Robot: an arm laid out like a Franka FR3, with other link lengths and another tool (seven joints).
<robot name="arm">
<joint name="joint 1" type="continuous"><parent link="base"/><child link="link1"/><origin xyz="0.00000 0.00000 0.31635" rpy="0.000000 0.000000 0.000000"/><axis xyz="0 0 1"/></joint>
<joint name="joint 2" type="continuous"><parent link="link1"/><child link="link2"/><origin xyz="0.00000 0.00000 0.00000" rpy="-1.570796 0.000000 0.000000"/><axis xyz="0 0 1"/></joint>
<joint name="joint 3" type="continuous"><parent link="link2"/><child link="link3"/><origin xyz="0.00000 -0.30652 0.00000" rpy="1.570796 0.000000 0.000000"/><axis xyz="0 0 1"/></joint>
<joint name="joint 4" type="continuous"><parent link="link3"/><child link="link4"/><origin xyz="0.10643 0.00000 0.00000" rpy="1.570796 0.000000 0.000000"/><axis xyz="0 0 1"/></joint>
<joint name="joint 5" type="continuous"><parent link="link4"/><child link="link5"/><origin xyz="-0.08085 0.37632 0.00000" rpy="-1.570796 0.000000 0.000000"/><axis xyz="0 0 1"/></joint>
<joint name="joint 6" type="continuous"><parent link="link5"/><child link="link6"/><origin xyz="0.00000 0.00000 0.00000" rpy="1.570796 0.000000 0.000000"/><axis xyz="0 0 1"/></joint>
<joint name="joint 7" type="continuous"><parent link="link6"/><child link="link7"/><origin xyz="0.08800 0.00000 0.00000" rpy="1.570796 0.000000 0.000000"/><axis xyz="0 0 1"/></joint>
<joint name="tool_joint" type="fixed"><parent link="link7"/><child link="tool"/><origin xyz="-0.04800 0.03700 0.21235" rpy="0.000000 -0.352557 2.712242"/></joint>
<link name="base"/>
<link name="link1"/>
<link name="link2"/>
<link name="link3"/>
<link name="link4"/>
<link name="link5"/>
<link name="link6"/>
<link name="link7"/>
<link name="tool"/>
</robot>
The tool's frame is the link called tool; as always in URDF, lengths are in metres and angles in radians. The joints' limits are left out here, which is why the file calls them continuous.
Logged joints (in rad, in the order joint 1, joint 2, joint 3, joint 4, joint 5, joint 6, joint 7), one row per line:
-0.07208, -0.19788, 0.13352, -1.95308, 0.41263, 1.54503, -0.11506
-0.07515, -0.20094, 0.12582, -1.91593, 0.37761, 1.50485, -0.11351
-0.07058, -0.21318, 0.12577, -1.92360, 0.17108, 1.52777, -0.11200
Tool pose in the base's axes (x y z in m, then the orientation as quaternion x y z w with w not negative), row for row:
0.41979, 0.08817, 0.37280, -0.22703, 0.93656, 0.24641, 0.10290
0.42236, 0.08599, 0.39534, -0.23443, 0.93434, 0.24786, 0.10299
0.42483, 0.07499, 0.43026, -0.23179, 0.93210, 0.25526, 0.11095
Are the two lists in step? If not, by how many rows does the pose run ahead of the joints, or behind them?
The pose runs 2 rows behind the joints: the pose in row i belongs to the joints in row i - 2.
